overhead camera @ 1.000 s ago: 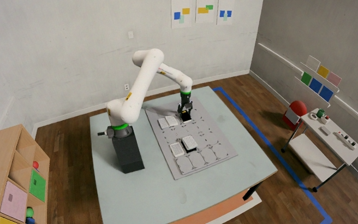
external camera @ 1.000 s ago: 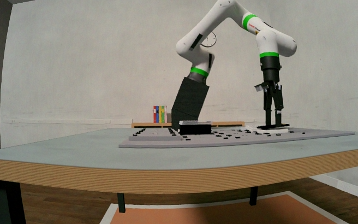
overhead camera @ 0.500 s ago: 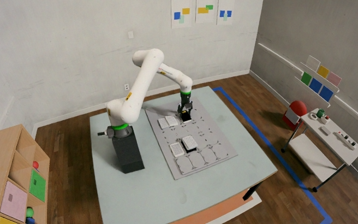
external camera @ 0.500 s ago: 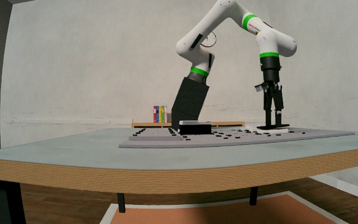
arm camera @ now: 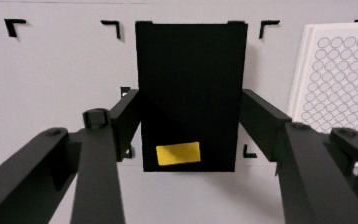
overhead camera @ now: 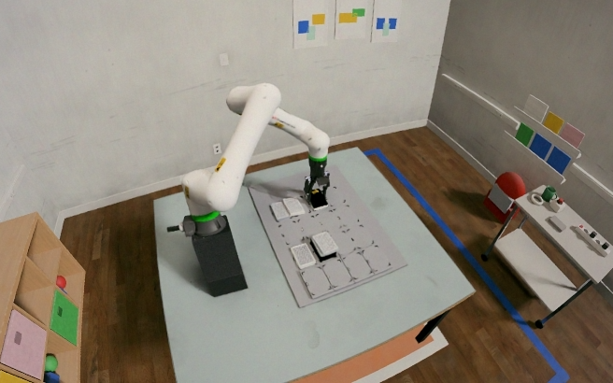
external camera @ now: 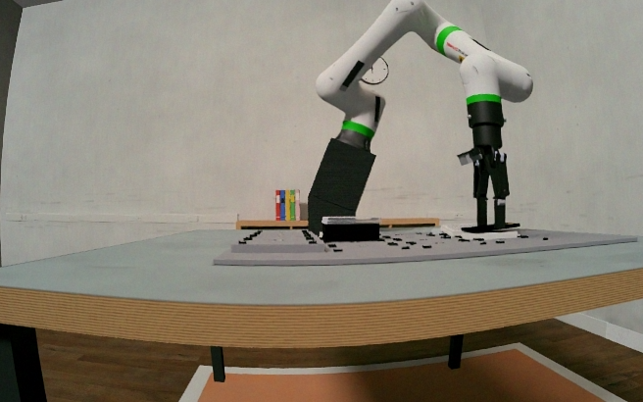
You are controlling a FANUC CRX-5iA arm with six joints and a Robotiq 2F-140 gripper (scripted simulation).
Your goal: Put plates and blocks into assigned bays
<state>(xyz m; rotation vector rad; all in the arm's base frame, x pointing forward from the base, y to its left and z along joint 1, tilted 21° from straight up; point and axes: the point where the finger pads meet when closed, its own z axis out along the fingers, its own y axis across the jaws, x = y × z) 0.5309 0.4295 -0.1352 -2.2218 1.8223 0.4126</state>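
Now: hand 20 mm above the lid. Round my hand: white plate 210 mm behind, 40 mm to the right, 40 mm below; black deep-well block 340 mm to the right, 40 mm behind, 30 mm below.
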